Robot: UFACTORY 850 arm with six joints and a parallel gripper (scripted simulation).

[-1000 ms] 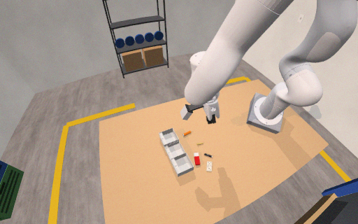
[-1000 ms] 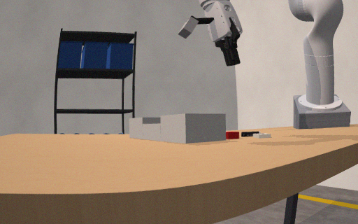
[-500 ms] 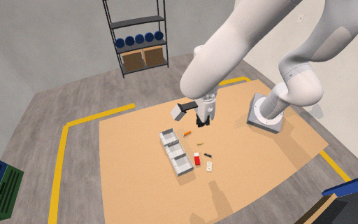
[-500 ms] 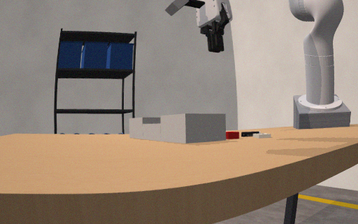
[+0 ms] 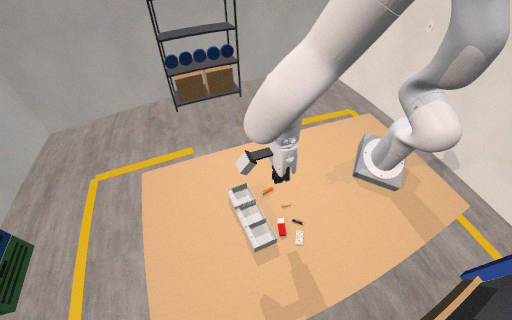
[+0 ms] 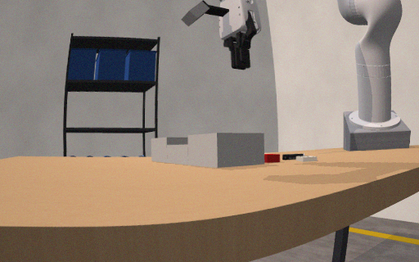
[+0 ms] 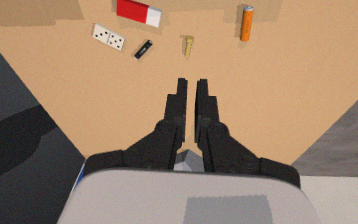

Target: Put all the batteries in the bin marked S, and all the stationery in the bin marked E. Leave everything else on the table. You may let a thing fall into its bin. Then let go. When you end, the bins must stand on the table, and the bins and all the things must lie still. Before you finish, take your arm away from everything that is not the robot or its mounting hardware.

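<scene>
Right now my hand is 18 cm above the bin, 10 cm short of it and 1 cm to the right of it. From my hand the other things lie so: brass bolt (20 cm below, 4 cm behind); eraser (19 cm below, 8 cm to the left); orange battery (19 cm below, 8 cm to the right).
</scene>
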